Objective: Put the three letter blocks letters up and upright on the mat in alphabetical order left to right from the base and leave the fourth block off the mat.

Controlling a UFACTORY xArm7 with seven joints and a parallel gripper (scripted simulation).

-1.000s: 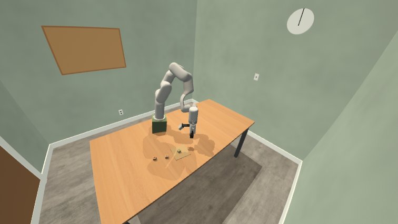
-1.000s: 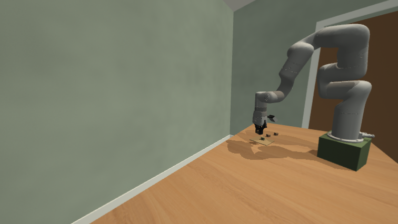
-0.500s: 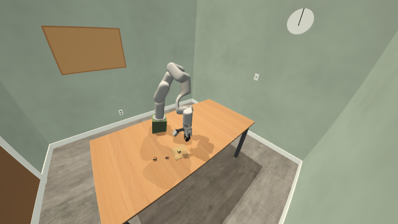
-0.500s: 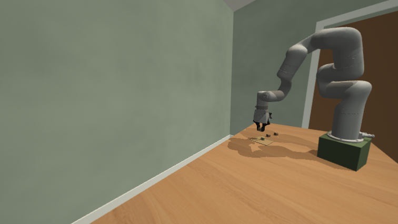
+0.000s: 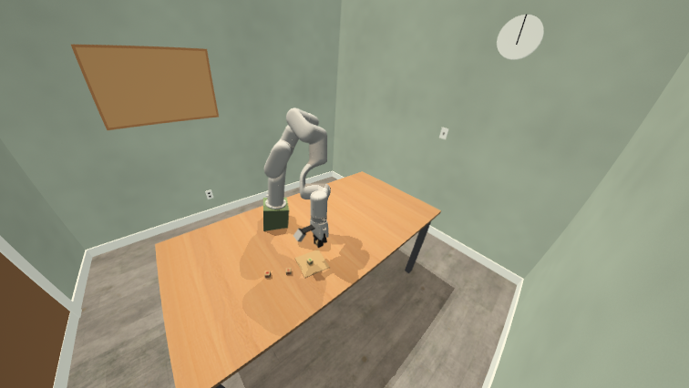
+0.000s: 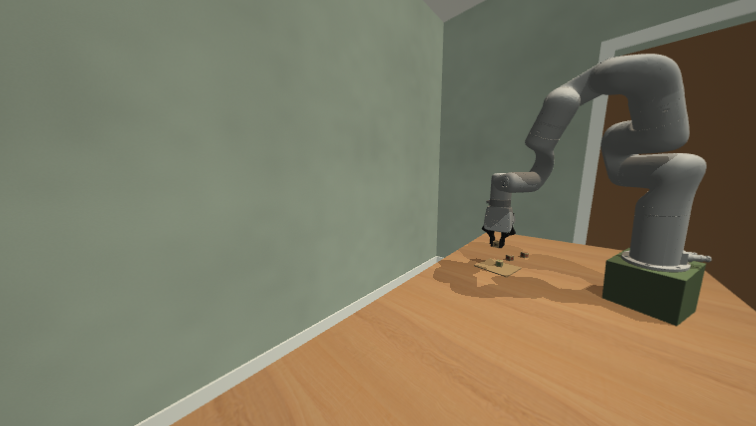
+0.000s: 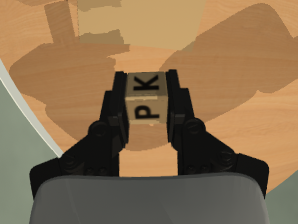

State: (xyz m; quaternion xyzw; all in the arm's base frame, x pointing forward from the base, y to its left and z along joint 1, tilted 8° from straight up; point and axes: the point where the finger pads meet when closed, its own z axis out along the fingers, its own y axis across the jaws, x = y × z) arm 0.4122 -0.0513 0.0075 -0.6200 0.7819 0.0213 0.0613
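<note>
The tan mat lies 13 cm below my hand, 4 cm to the right of it and 1 cm behind it. Also, from my hand: green-topped block (11 cm below, 5 cm to the right, 1 cm behind).
</note>
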